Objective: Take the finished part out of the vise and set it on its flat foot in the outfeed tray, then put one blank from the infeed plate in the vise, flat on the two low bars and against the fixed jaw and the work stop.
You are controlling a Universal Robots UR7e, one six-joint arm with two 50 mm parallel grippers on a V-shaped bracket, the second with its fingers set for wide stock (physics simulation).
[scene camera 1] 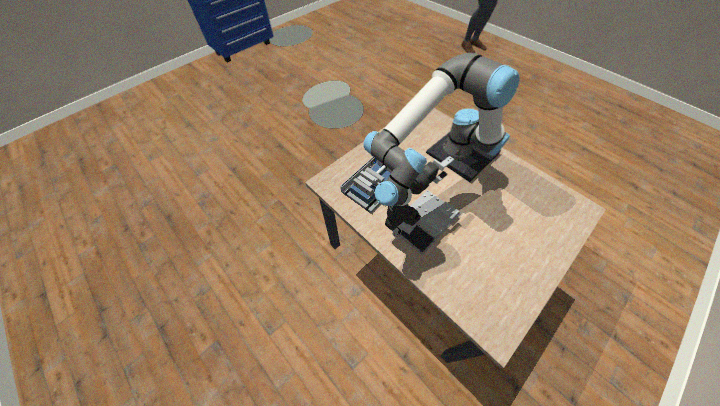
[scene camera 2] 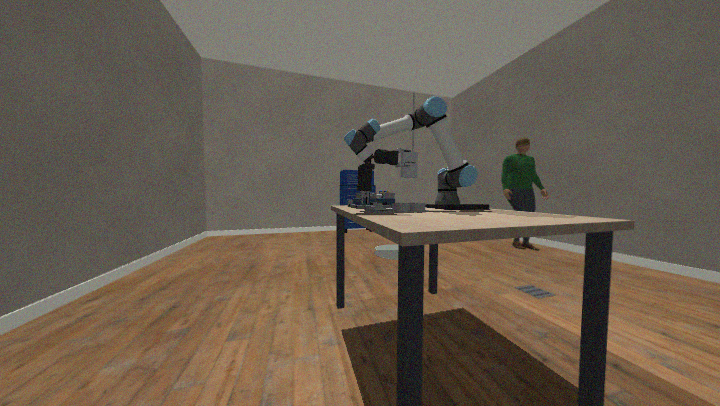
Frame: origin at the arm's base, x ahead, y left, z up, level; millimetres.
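Seen in the pictures: end effector, tool point: (scene camera 1: pixel 397 232) (scene camera 2: pixel 364 200); arm's base, origin of the base link: (scene camera 1: pixel 456 149) (scene camera 2: pixel 447 204).
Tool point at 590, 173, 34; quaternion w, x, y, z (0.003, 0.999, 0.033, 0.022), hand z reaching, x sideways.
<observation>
Pixels of each thing's middle, then the offset from my tool point to it, as dx, dy, dz. Level surfaces: height alone.
- blue-and-grey unit, body centre: (scene camera 1: pixel 375 177) (scene camera 2: pixel 373 199) -123, -285, -7
- silver plate, body centre: (scene camera 1: pixel 432 212) -216, +11, -53
- wooden table, its level: dz -57
My working gripper (scene camera 2: pixel 366 200) points straight down at the table's left end. In scene camera 1 its dark body covers the fingers beside a low black tray (scene camera 1: pixel 422 239). The fingers are too small to tell whether they are open or hold anything. The second gripper points sideways toward the arm's base. A blue-and-grey unit (scene camera 1: pixel 358 192) with several pale blocks, which looks like the vise, stands at the left corner, partly behind the wrist. A silver plate (scene camera 1: pixel 428 201) with small dots lies between it and the tray. Finished part and blanks cannot be told apart for certain.
The arm's black base plate (scene camera 1: pixel 471 171) (scene camera 2: pixel 473 207) stands at the back of the wooden table (scene camera 1: pixel 524 262) (scene camera 2: pixel 504 224). Small pale blocks (scene camera 1: pixel 455 213) sit near the silver plate. A blue cabinet (scene camera 1: pixel 236 25) and a person (scene camera 1: pixel 476 25) (scene camera 2: pixel 523 176) are away from the table.
</observation>
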